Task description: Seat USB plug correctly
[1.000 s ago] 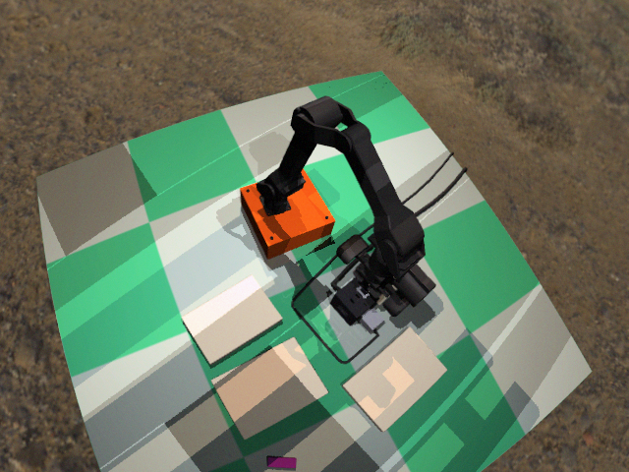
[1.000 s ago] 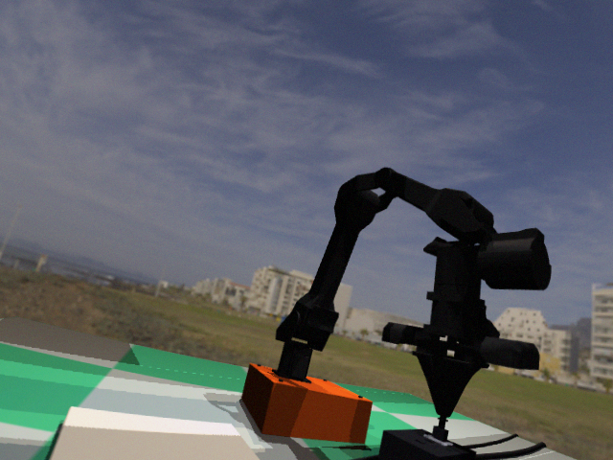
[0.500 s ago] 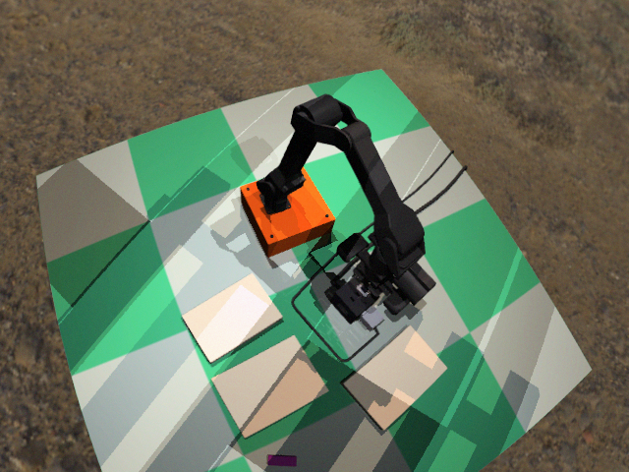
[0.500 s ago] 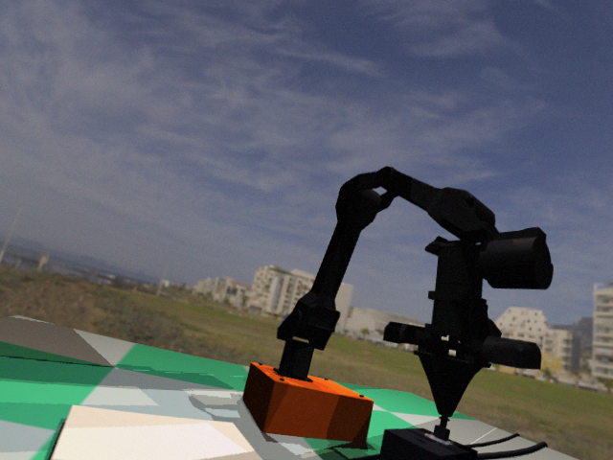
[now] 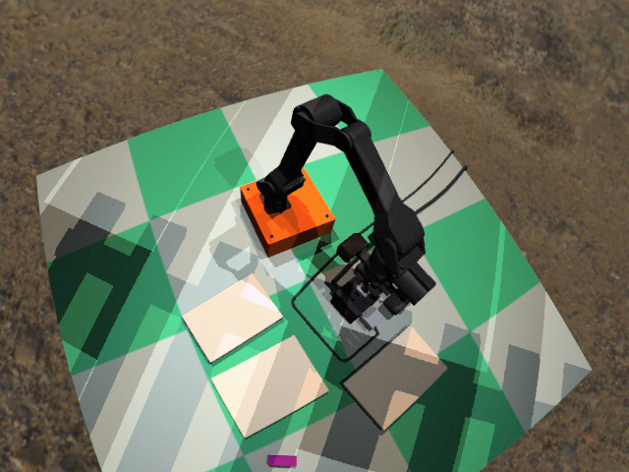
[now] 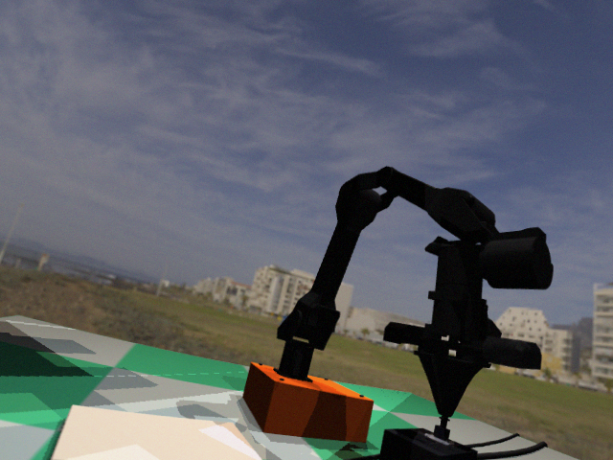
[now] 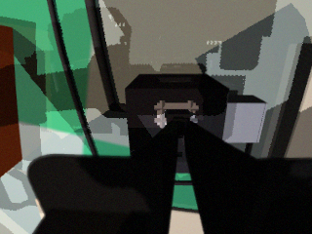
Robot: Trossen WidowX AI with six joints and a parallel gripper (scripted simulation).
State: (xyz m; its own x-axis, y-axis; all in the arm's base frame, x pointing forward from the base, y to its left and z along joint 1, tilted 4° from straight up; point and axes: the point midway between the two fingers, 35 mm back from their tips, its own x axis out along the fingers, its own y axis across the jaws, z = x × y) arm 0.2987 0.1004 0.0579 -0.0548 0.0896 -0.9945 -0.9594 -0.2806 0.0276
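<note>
My gripper tip is now 2 cm above the USB plug. The rest, counted from my gripper tip: purple object: 29 cm ahead, 33 cm to the right, 10 cm below.
</note>
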